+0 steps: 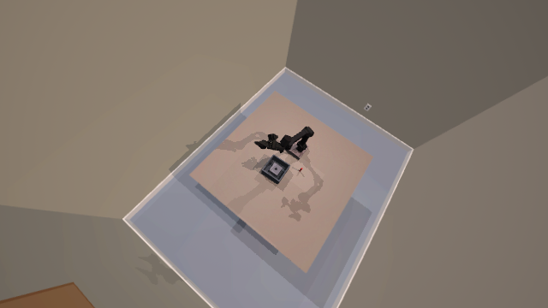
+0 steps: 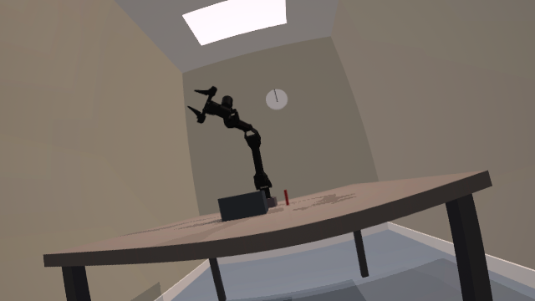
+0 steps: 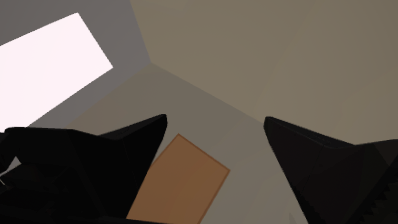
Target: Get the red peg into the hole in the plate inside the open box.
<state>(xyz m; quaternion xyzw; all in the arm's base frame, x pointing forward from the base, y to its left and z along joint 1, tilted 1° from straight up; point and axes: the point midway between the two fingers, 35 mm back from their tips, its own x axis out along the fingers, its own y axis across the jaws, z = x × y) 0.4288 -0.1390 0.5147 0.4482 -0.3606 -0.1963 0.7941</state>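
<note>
My gripper tip is now 540 mm above the red peg, 300 mm to the right of it and 300 mm past it. The rest, counted from my gripper tip: dark box (560 mm below, 130 mm to the left, 120 mm behind); grey plate (540 mm below, 130 mm to the left, 120 mm behind).
</note>
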